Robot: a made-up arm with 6 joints.
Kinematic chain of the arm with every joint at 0, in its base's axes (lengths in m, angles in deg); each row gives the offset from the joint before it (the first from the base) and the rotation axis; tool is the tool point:
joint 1: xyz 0 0 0.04 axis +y
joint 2: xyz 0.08 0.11 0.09 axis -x
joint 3: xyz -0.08 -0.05 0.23 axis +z
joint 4: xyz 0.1 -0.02 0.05 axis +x
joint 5: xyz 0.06 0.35 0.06 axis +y
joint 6: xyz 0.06 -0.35 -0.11 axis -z
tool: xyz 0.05 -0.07 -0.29
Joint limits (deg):
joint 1: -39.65..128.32
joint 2: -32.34..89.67
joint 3: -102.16..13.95
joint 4: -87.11..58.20
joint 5: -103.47..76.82
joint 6: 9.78..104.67
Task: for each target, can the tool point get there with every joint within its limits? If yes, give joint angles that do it. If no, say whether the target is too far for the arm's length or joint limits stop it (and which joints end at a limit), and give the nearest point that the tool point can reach.
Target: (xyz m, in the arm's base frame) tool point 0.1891 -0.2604 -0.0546
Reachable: yes | joints 35.61 -10.37 -36.08 -10.59 -28.97 73.51
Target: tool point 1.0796 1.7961 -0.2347
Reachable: no: too far | nearest point 0.6493 0.6463 -0.1252 | short by 1.233 m
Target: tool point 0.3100 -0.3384 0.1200
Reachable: yes | joints 12.74 -13.37 -14.50 -49.21 -25.06 46.40
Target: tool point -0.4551 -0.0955 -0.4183
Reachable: no: joint limits stop it (at a limit: joint 1, joint 2, joint 6) | nearest point -0.2498 -0.1167 -0.3735 | short by 0.211 m
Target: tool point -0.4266 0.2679 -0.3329
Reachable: no: joint limits stop it (at a limit: joint 1, joint 2, joint 3, joint 4, joint 6) | nearest point -0.3353 0.2561 -0.3290 | short by 0.092 m
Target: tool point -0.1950 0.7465 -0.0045
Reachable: no: joint limits stop it (at a limit: joint 1, joint 3, joint 4) | nearest point -0.1596 0.5058 0.0248 | short by 0.245 m
